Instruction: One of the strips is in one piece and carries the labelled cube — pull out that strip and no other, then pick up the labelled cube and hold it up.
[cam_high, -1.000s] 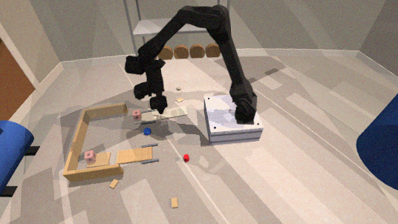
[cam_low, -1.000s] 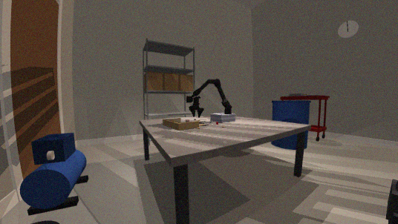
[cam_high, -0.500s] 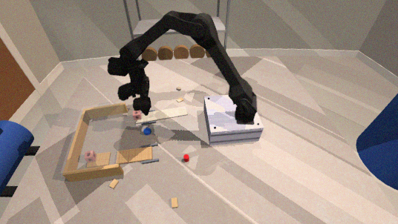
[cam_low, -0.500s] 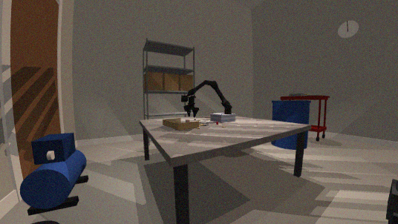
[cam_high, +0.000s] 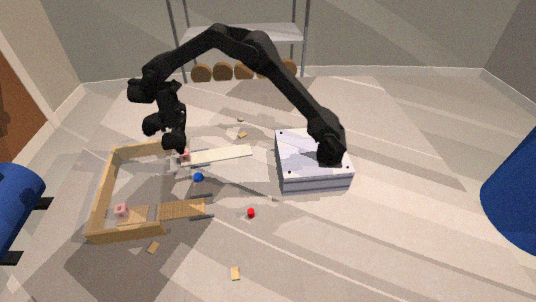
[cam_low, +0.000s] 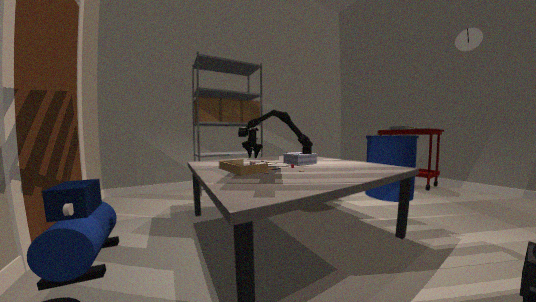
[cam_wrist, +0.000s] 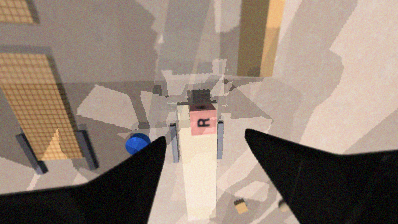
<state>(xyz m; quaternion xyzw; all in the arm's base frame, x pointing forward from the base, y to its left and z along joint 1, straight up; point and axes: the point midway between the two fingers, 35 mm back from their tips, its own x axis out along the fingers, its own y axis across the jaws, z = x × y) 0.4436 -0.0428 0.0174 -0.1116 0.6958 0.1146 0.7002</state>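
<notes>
My gripper tip is now 70 mm to the right of the blue disc, 60 mm past it and 60 mm above it. Round my gripper tip: red cylinder 240 mm behind, 190 mm to the left, 50 mm below.
</notes>
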